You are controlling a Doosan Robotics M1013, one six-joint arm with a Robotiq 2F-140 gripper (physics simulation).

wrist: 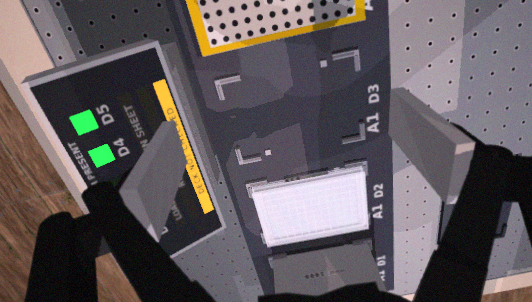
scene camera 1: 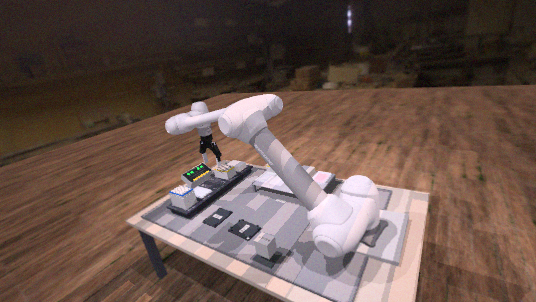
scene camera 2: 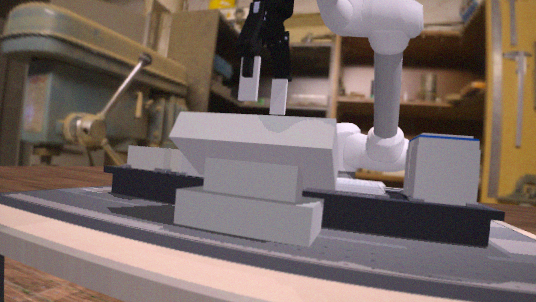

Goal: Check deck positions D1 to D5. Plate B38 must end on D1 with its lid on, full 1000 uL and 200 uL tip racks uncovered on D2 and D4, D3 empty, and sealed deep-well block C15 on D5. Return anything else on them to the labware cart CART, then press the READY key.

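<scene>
My gripper is open and empty, above the deck; in the wrist view, bare D3 shows between its fingers. A tall blue-rimmed tip rack stands on D1. A low white plate lies on D2. A yellow-rimmed tip rack stands uncovered on D4. A white block is at the D5 end; its label and seal are unreadable. The READY key cannot be made out.
A tilted screen stands beside the deck, close to one finger in the wrist view. The cart, partly hidden by the arm, carries a pink-topped item. Two dark holders and a grey box stand nearer the front.
</scene>
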